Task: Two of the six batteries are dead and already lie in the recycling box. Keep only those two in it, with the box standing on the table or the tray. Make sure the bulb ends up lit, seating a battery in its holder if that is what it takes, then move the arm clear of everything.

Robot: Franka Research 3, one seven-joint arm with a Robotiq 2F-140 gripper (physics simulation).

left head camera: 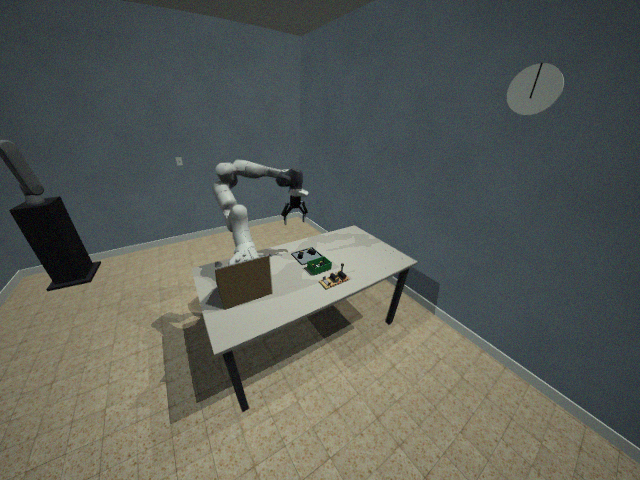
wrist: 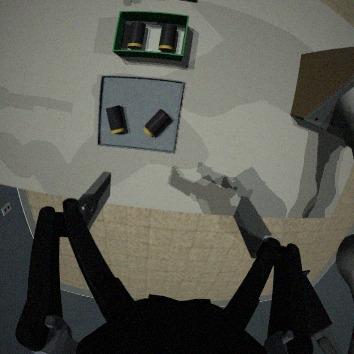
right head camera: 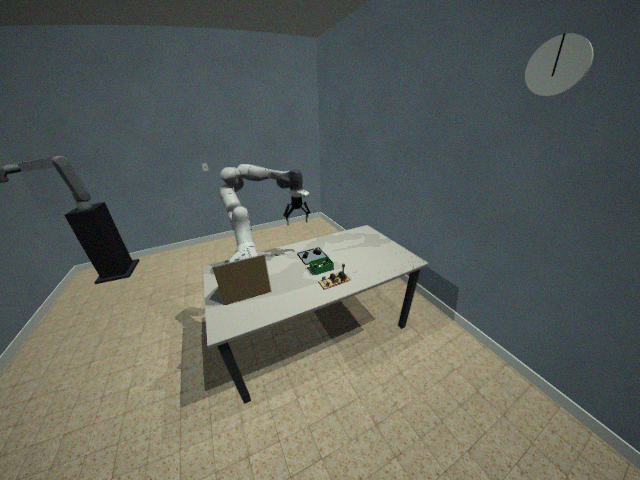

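My gripper (left head camera: 294,222) (right head camera: 297,222) (wrist: 175,196) is open and empty, high above the table's far edge. The green recycling box (left head camera: 321,269) (right head camera: 323,268) (wrist: 150,54) stands on the table with two black batteries, one (wrist: 136,35) on the left and one (wrist: 168,37) on the right in the wrist view. Two more batteries, one (wrist: 117,120) upright in the picture and one (wrist: 158,123) slanted, lie on the grey tray (left head camera: 307,258) (right head camera: 311,257) (wrist: 140,95). The circuit board (left head camera: 336,283) (right head camera: 334,283) carries two dark battery-like parts and a small post. Whether the bulb is lit cannot be told.
A brown panel (left head camera: 244,281) (right head camera: 241,279) (wrist: 325,75) stands upright near the arm's base on the table (left head camera: 279,312) (right head camera: 279,304). Another arm stands on a black pedestal (left head camera: 51,237) (right head camera: 100,237) away at the left. Walls rise behind and to the right.
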